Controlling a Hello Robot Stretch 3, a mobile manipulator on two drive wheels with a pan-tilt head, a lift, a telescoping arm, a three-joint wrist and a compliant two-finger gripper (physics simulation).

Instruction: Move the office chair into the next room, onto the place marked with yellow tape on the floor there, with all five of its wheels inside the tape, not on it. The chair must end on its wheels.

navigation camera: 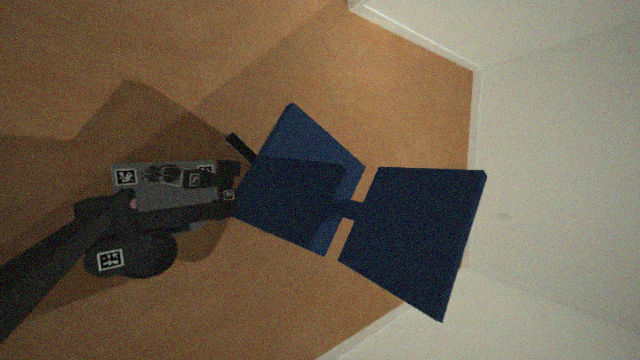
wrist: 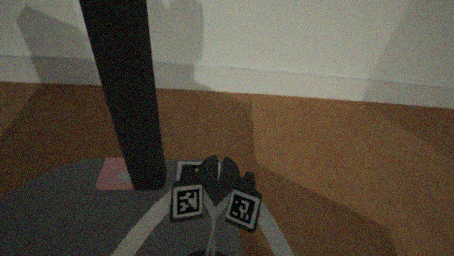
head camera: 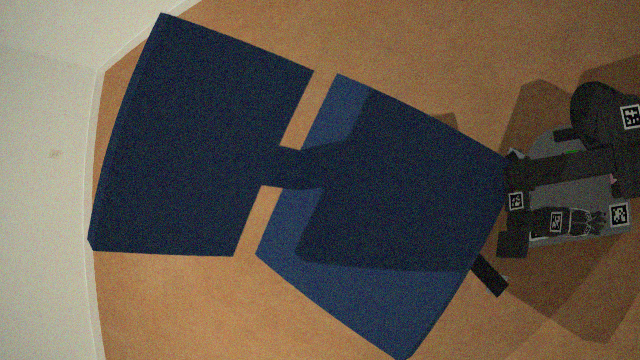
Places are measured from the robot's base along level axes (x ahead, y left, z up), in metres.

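Where they show: gripper, fingertip midpoint: (navigation camera: 145,173) (head camera: 603,223); robot's base, link origin: (navigation camera: 169,171).
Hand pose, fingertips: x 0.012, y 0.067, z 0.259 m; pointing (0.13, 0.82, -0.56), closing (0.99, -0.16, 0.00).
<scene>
Each offset is from my fingertips to the top centre of the thing. "spot": to the spot under its first point.
The office chair {spot: dx -0.091, dy -0.484, dz +0.211 m} (head camera: 400,210) (navigation camera: 295,195) is seen from above, with its dark blue seat toward the robot and its backrest (head camera: 195,140) (navigation camera: 415,230) toward the wall. One black leg {spot: dx +0.099, dy -0.362, dz -0.152 m} (head camera: 490,275) (navigation camera: 240,146) sticks out from under the seat; the other legs and wheels are hidden. The seat edge meets my wrist in the head and navigation views; whether they touch, I cannot tell. My gripper (head camera: 599,222) (navigation camera: 146,174) (wrist: 218,173) is folded back over my base, its fingertips together with no object between them. The yellow tape does not show.
A pale wall (head camera: 45,200) (navigation camera: 555,165) stands close behind the backrest, with corners near the chair. A wall end {spot: dx +1.043, dy -1.223, dz -0.199 m} (navigation camera: 356,6) shows at the top of the navigation view. The wrist view shows my mast (wrist: 125,95), my base (wrist: 75,215) and a wall (wrist: 300,45) beyond.
</scene>
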